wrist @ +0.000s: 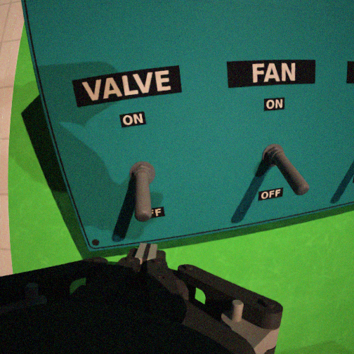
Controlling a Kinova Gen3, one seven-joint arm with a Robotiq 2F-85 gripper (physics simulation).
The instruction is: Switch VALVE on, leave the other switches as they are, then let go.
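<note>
The VALVE switch [143, 195] is a grey lever at the left of the teal panel [200, 30]. Its tip points down toward the OFF label and partly covers it. The ON label [133, 119] is above its base, and the VALVE sign [127, 86] is above that. My gripper [148, 254] is shut, with its fingertips together and nothing between them. In the view the fingertips are just below the lever's tip, by the panel's lower edge, and apart from the lever. The gap in depth is hard to tell.
The FAN switch [287, 170] is to the right, its lever slanting down toward its OFF label [270, 194]. Part of another switch's dark shadow shows at the right edge. The panel is on a green surface [310, 260], with pale tiles [6, 150] at the far left.
</note>
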